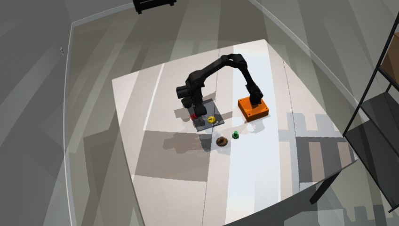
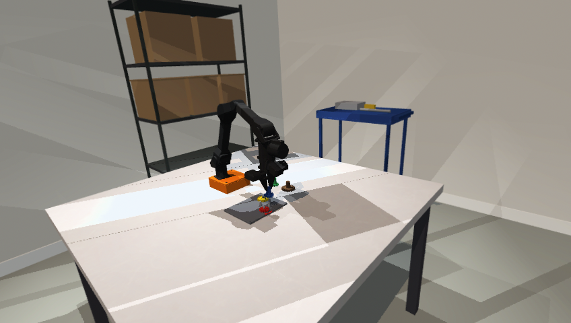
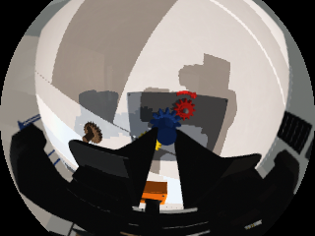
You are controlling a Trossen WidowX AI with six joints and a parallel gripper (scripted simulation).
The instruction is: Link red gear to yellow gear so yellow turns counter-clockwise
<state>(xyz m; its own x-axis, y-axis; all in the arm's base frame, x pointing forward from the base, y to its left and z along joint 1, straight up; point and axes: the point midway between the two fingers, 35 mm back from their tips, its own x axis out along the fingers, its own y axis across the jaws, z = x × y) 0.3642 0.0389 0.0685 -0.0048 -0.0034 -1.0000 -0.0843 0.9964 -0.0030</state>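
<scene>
The red gear lies 1 cm ahead of my gripper tip, 4 cm to the right of it and 7 cm below it. Round my gripper tip: red arrow: 4 cm ahead, 3 cm to the right, 8 cm below; then blue gear: 1 cm below; then yellow gear: 7 cm behind, 2 cm to the left, 7 cm below.
</scene>
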